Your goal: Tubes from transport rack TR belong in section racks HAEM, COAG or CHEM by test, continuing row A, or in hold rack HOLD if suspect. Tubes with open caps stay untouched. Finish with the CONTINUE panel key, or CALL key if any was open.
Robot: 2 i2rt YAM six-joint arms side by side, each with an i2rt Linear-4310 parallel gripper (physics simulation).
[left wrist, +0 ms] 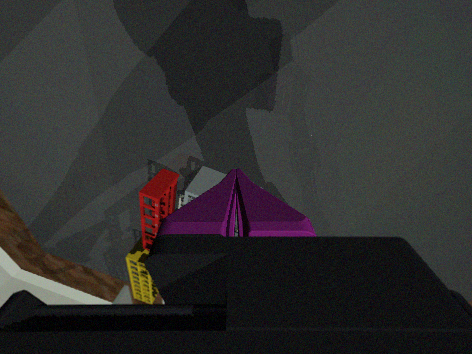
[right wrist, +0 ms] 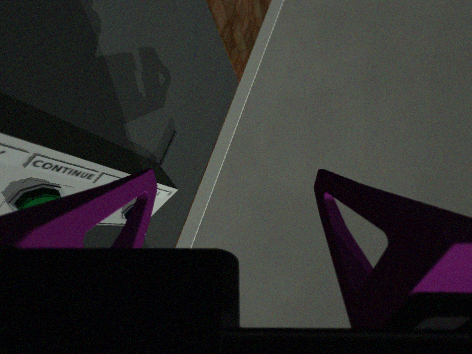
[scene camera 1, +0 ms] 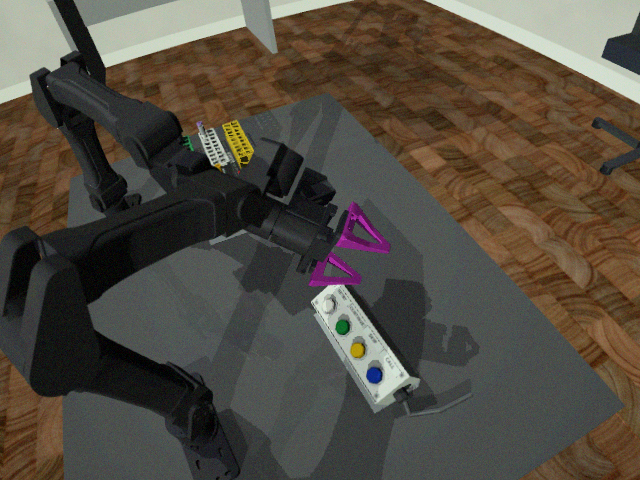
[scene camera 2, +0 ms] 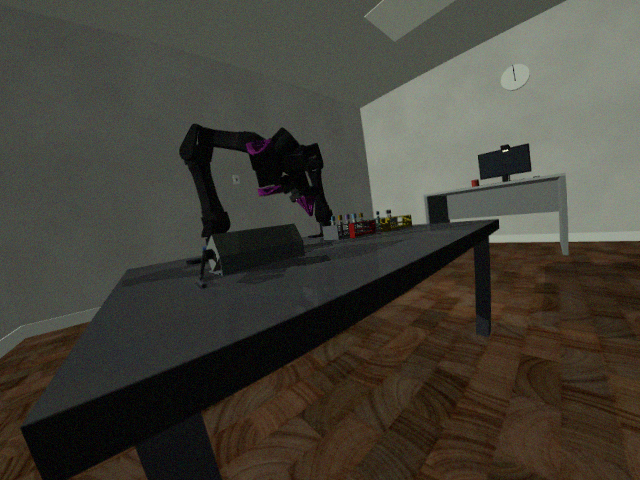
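Observation:
My left gripper is shut with nothing between its fingertips, in the air above the table. Behind it in the left wrist view are a grey rack, partly hidden by the fingers, a red rack and a yellow rack. Capped tubes stand around the grey rack and red rack in scene camera 2, too small to read. My right gripper is open and empty, above the far end of the key panel. Its green CONTINUE key and blue CALL key show.
A white rack, a yellow rack and part of a green rack stand beyond the arms. The panel also has white and yellow keys. A cable runs from its near end.

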